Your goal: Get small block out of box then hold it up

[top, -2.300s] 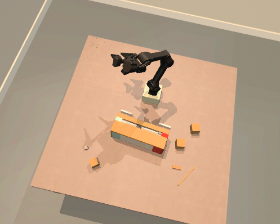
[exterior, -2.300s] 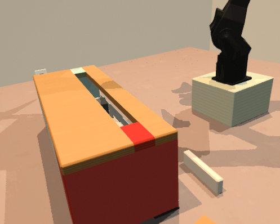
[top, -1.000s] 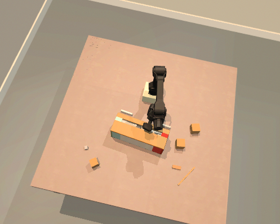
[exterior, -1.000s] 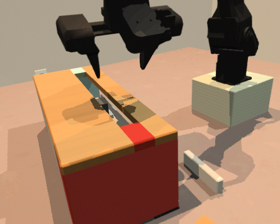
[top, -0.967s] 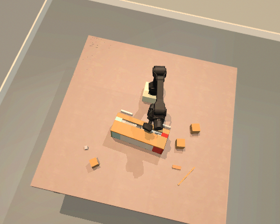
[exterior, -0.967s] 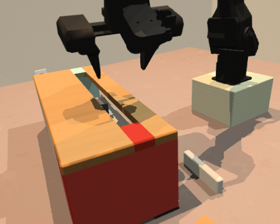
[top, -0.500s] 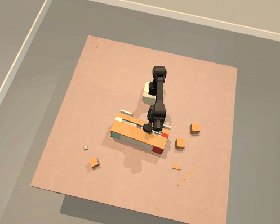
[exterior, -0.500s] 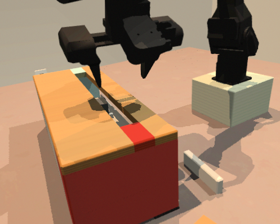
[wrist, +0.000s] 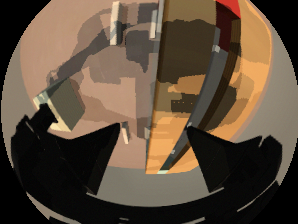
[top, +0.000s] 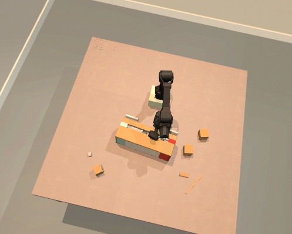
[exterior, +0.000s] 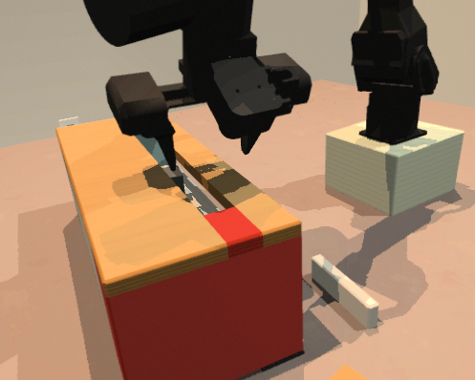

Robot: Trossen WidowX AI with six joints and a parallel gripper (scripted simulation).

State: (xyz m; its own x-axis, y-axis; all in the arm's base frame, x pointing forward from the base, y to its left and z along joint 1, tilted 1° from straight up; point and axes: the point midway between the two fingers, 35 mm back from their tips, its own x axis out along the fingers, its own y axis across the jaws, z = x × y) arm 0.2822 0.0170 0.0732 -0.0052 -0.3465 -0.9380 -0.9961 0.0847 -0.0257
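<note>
My gripper tip is now 4 cm short of the grey block, 4 cm to the left of it and 3 cm above it. Also, from my gripper tip: thin stick 26 cm ahead, 36 cm to the left, 12 cm below; flat orange piece 22 cm ahead, 29 cm to the left, 11 cm below; box 3 cm ahead, 2 cm to the right, 6 cm below.
</note>
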